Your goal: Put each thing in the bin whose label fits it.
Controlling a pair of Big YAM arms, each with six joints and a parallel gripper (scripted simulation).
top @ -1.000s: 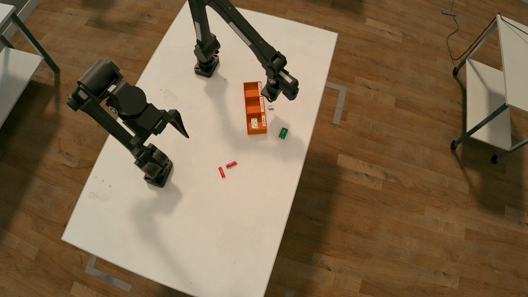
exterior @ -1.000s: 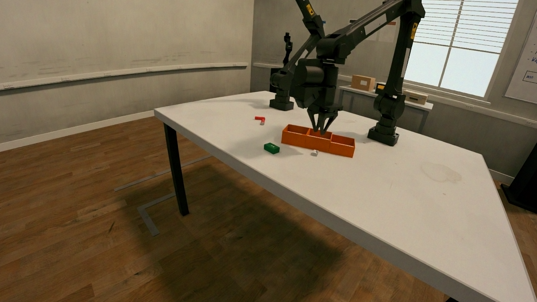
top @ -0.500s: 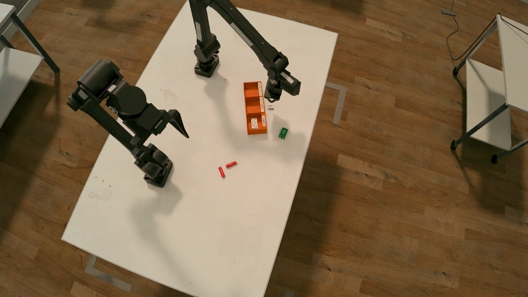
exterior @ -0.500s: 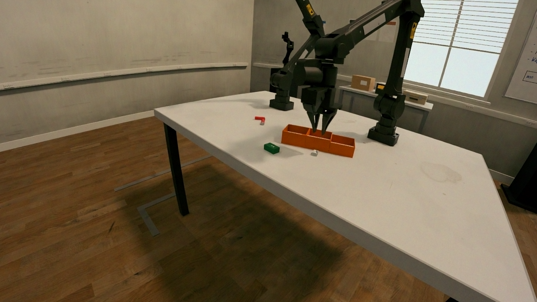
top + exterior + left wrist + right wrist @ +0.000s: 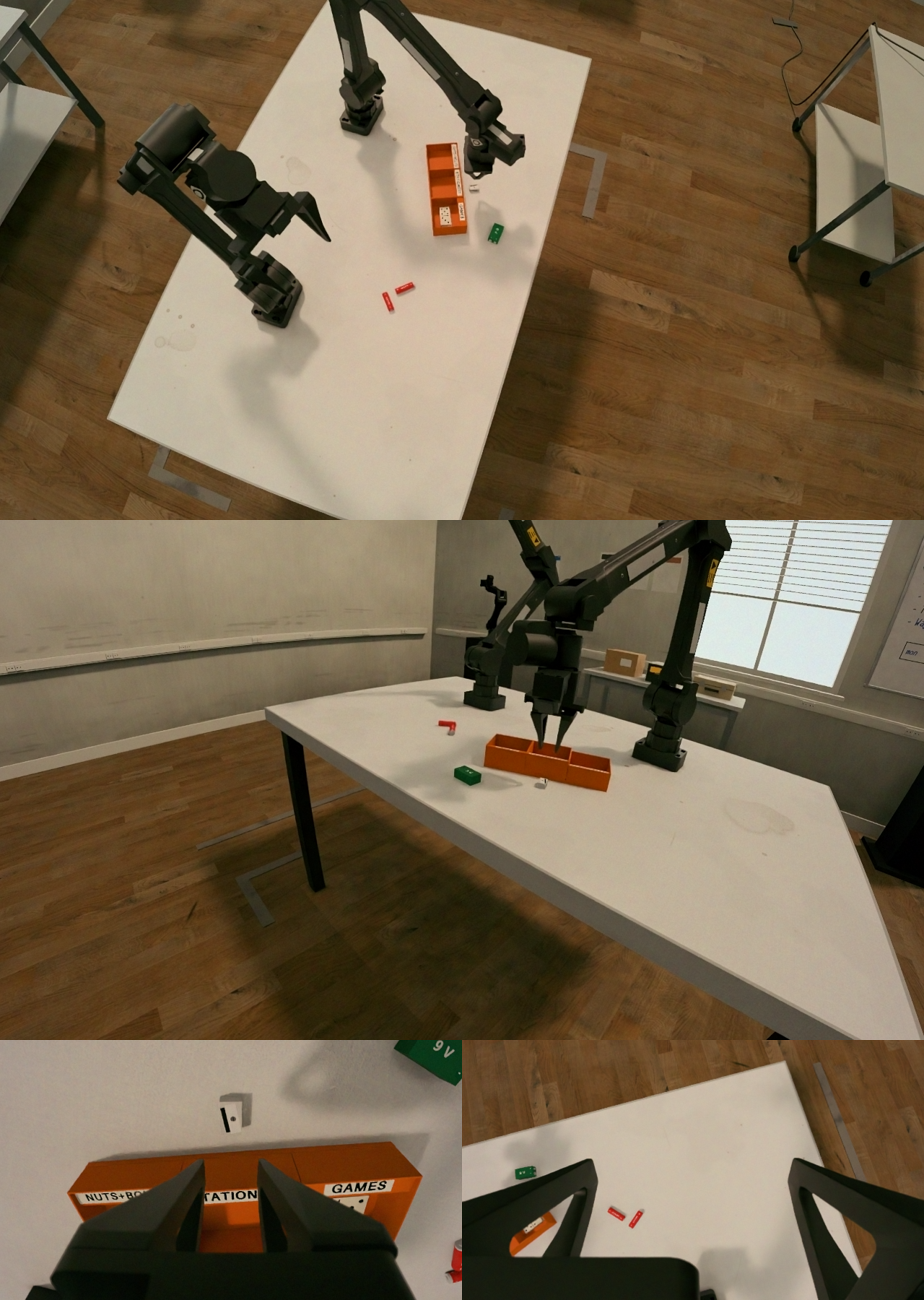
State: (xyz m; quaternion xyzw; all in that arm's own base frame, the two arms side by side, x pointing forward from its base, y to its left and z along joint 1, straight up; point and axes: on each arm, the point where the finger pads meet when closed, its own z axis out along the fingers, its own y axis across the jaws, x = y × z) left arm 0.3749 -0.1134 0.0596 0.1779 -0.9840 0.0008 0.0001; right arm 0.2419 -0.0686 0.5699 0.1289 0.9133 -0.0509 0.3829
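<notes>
My left hand is 7 cm above the white sharpener-like block. From my left hand the other things lie so: orange three-compartment bin: 7 cm behind, 3 cm to the right, 6 cm below.
</notes>
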